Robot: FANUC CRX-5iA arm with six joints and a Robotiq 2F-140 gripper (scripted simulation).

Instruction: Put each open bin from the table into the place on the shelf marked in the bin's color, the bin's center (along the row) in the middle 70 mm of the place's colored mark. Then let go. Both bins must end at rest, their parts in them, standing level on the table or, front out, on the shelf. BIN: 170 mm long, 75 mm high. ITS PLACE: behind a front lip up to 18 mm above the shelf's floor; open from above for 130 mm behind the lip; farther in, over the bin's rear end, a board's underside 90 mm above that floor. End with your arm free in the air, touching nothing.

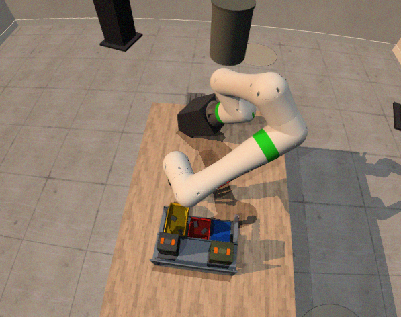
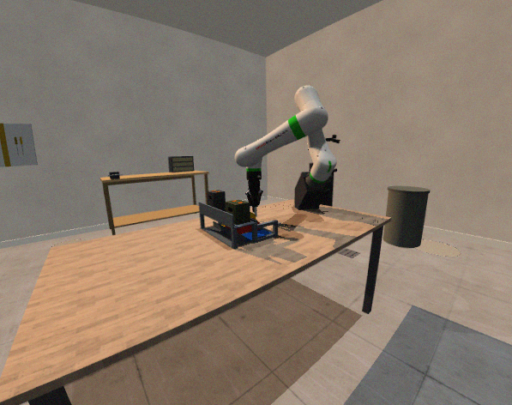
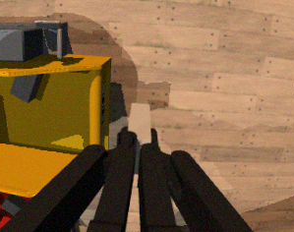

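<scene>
My gripper is now 110 mm short of the yellow bin, 30 mm to the right of it and 10 mm above it. Also, from my hand: red bin (130 mm ahead, 160 mm to the left, 20 mm below); red mark (140 mm ahead, 160 mm to the left, 50 mm below); yellow mark (170 mm ahead, 50 mm to the left, 50 mm below).
</scene>
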